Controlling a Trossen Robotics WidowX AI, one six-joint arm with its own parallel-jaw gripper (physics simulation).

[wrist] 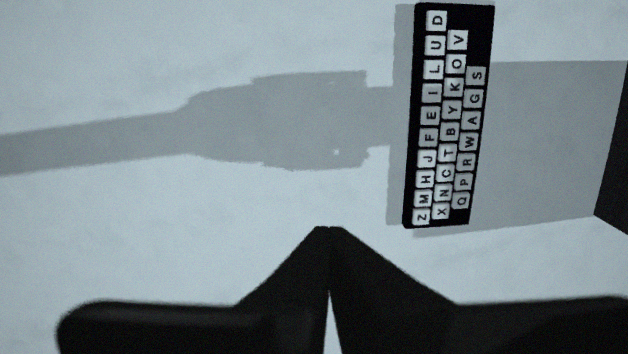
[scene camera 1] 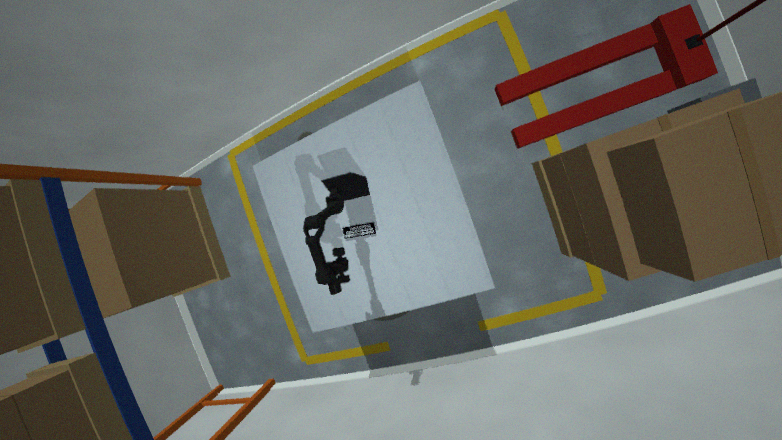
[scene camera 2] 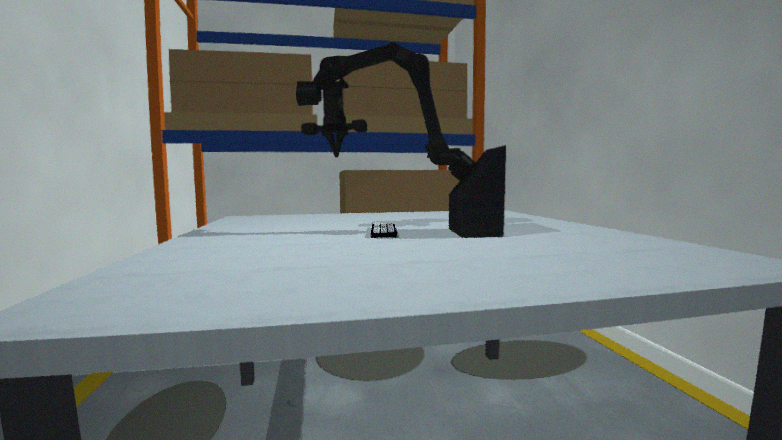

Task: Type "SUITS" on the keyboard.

Labels:
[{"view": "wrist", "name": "my gripper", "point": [327,239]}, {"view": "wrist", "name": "black keyboard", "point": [451,56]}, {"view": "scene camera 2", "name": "my gripper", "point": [336,157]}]

